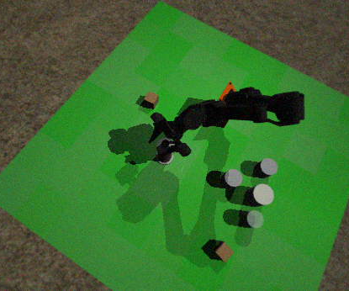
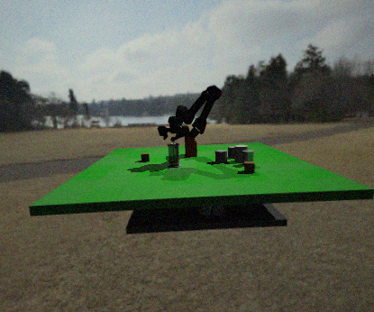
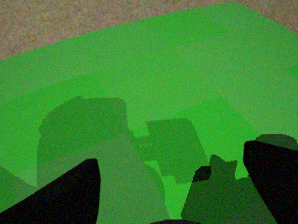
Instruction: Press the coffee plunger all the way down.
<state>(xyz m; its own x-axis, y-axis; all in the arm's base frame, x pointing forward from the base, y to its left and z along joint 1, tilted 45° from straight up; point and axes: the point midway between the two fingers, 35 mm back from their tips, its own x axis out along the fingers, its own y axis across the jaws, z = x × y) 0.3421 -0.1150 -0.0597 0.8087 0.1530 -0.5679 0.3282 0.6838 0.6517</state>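
Now: the coffee press 90 mm below my gripper tip, 60 mm behind it and 30 mm to the left of it.
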